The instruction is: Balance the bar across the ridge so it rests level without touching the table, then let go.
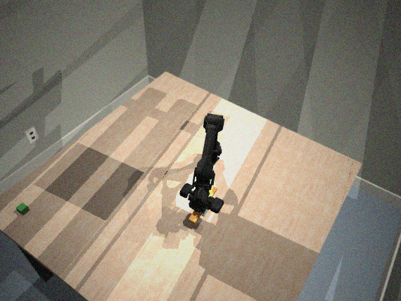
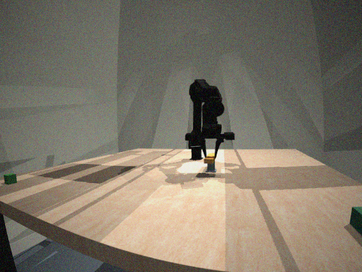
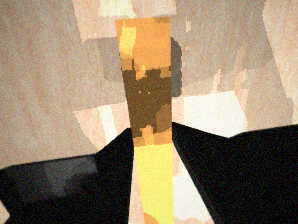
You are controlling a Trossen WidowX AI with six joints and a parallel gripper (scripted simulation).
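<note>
Now: gripper tip 3 cm past the orange bar. Also, from my gripper tip: small green cube 43 cm ahead, 64 cm to the right, 4 cm below.
</note>
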